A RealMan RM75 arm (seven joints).
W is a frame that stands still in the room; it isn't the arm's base.
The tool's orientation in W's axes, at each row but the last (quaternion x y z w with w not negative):
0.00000 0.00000 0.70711 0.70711
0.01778 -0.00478 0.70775 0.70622
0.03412 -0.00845 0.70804 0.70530
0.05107 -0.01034 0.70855 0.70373
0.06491 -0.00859 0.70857 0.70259
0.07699 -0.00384 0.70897 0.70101
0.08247 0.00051 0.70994 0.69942
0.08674 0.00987 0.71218 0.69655
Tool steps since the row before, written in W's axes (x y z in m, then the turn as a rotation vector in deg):
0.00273 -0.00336 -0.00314 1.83 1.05 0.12
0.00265 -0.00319 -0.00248 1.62 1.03 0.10
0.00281 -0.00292 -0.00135 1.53 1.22 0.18
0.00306 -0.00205 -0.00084 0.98 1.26 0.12
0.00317 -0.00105 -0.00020 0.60 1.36 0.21
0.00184 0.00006 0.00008 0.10 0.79 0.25
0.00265 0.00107 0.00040 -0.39 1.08 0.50
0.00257 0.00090 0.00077 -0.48 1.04 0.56
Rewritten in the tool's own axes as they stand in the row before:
-0.00336 -0.00273 -0.00314 1.05 -1.83 0.12
-0.00327 -0.00269 -0.00233 1.03 -1.62 0.10
-0.00300 -0.00284 -0.00107 1.22 -1.53 0.16
-0.00213 -0.00308 -0.00048 1.26 -0.98 0.07
-0.00108 -0.00316 0.00016 1.37 -0.60 0.12
0.00006 -0.00182 0.00026 0.81 -0.09 0.17
0.00109 -0.00261 0.00058 1.13 0.42 0.32
0.00094 -0.00247 0.00102 1.10 0.52 0.37

